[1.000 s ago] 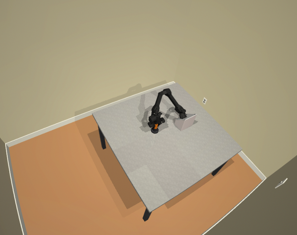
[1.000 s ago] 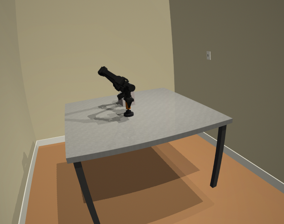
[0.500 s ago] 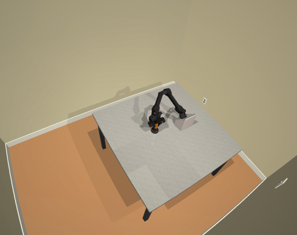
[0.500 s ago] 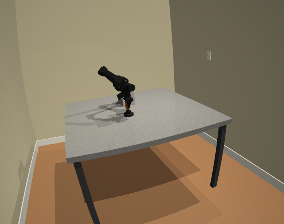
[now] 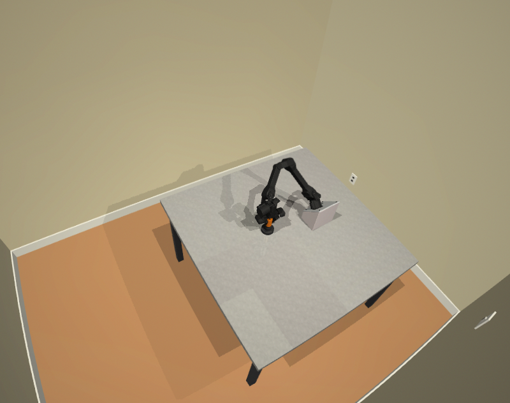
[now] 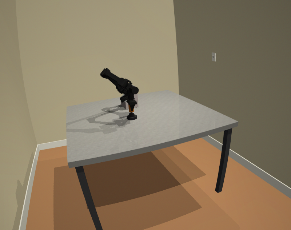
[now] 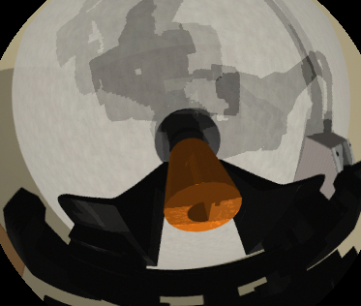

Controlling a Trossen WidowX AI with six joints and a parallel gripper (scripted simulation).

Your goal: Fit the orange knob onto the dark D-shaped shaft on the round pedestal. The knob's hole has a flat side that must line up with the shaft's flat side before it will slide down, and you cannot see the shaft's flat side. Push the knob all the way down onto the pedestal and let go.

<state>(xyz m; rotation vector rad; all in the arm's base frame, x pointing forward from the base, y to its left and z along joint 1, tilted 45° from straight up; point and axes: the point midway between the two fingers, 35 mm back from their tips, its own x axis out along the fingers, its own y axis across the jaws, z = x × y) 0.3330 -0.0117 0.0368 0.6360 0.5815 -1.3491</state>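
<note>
Now: gripper tip 20 mm below the orange knob. Also, from my gripper tip: dark round pedestal 40 mm below.
</note>
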